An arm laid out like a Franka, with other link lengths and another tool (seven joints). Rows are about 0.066 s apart.
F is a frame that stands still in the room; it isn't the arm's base.
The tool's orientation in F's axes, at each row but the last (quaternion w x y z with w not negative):
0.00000, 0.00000, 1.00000, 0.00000
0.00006, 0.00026, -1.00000, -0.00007
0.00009, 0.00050, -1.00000, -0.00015
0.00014, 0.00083, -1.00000, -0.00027
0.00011, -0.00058, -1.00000, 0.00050
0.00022, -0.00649, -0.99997, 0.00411
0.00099, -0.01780, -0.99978, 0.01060
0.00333, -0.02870, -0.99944, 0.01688
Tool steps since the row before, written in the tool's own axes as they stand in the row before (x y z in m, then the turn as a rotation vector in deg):
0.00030, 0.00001, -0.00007, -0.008, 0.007, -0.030
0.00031, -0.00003, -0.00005, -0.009, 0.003, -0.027
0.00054, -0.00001, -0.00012, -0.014, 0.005, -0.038
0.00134, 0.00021, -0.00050, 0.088, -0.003, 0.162
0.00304, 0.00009, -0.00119, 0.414, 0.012, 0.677
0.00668, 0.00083, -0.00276, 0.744, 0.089, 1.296
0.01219, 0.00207, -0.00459, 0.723, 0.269, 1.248
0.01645, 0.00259, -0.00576, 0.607, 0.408, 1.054
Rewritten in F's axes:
-0.00030, 0.00001, 0.00007, 0.008, 0.007, 0.030
-0.00031, -0.00003, 0.00005, 0.009, 0.003, 0.027
-0.00054, -0.00001, 0.00012, 0.014, 0.005, 0.038
-0.00134, 0.00021, 0.00050, -0.088, -0.003, -0.162
-0.00304, 0.00009, 0.00119, -0.414, 0.012, -0.677
-0.00667, 0.00094, 0.00276, -0.743, 0.088, -1.296
-0.01210, 0.00260, 0.00456, -0.716, 0.268, -1.252
-0.01623, 0.00372, 0.00576, -0.591, 0.407, -1.064

